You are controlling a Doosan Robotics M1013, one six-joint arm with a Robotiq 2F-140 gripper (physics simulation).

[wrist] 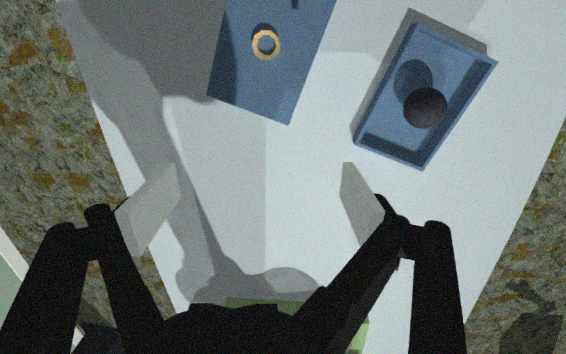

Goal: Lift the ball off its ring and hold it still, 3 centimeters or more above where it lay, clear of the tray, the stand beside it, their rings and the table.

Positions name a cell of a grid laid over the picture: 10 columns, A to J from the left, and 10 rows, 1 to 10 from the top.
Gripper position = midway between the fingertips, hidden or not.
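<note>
You'd see the gripper (E6) in this view, along with a dark ball (H4), and there's a blue tray (H2) as well as a blue stand (E2).
</note>
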